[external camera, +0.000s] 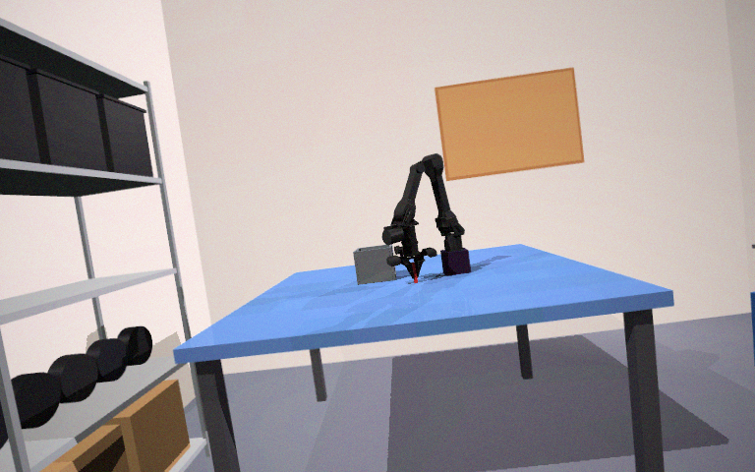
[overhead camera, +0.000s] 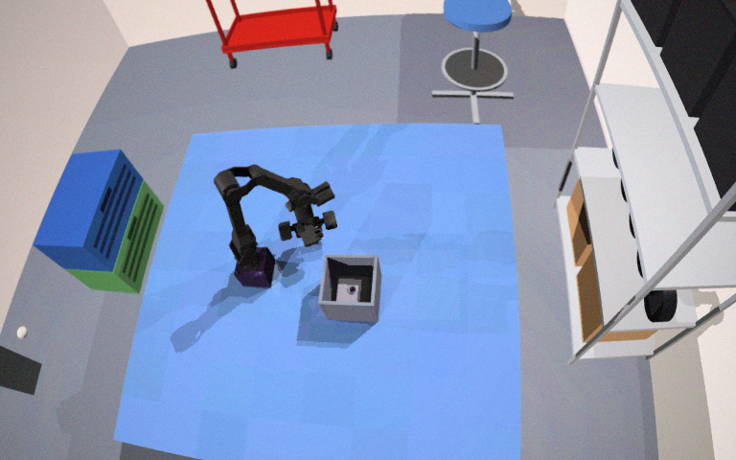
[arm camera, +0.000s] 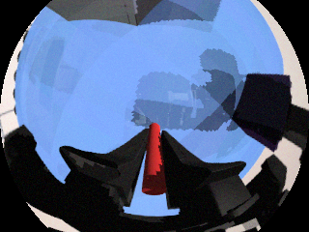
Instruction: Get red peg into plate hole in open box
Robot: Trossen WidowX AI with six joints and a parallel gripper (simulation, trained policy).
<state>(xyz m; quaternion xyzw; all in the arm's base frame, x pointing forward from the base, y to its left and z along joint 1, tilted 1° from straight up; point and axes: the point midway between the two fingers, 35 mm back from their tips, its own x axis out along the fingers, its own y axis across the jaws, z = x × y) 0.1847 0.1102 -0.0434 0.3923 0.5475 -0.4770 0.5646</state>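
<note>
The plate is 14 cm ahead of my gripper tip, 20 cm to the right of it and 3 cm above it. The rest, counted from my gripper tip: red peg 2 cm above.
</note>
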